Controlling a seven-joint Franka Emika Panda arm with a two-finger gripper.
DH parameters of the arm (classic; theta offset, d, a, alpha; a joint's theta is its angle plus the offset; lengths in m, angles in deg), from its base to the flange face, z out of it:
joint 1: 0 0.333 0 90
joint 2: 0 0 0 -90
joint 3: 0 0.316 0.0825 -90
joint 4: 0 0 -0.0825 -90
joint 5: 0 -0.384 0 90
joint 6: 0 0 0.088 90
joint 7: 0 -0.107 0 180
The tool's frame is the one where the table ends.
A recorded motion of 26 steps. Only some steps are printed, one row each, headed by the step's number.
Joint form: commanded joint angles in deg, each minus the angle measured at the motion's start. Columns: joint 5, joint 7, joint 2, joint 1, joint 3, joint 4, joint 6.
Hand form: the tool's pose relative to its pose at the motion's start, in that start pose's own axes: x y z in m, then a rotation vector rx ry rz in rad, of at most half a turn. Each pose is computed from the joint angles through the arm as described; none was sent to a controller.
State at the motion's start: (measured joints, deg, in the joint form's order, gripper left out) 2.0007 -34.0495 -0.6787 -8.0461 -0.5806 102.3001 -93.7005
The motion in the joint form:
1: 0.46 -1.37 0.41 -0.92 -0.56 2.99 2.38
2: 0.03 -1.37 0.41 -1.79 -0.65 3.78 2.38
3: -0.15 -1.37 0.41 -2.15 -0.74 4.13 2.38
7: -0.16 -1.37 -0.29 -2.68 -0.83 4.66 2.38
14: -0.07 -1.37 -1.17 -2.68 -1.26 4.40 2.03
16: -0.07 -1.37 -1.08 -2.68 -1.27 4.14 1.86
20: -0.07 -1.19 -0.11 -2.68 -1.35 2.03 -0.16
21: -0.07 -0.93 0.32 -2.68 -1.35 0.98 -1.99
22: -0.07 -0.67 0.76 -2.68 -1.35 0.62 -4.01
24: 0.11 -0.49 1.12 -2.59 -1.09 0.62 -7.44
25: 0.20 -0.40 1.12 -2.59 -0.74 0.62 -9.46
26: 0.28 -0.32 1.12 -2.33 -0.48 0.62 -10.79
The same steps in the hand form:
1: -0.0005 0.0171 0.0250 -0.0520 -0.0704 0.0471
2: 0.0027 0.0244 0.0319 -0.0510 -0.0885 0.0634
3: 0.0042 0.0279 0.0349 -0.0505 -0.0965 0.0711
7: 0.0086 0.0314 0.0456 -0.0605 -0.1160 0.0809
14: 0.0145 0.0323 0.0509 -0.0636 -0.1200 0.0878
16: 0.0150 0.0323 0.0478 -0.0587 -0.1124 0.0882
20: 0.0186 0.0326 0.0192 -0.0099 -0.0380 0.0888
21: 0.0211 0.0319 0.0038 0.0215 0.0106 0.0855
22: 0.0229 0.0313 -0.0064 0.0480 0.0520 0.0816
24: 0.0249 0.0268 -0.0157 0.0804 0.1101 0.0725
25: 0.0261 0.0223 -0.0195 0.0976 0.1413 0.0647
26: 0.0253 0.0170 -0.0222 0.1085 0.1623 0.0541

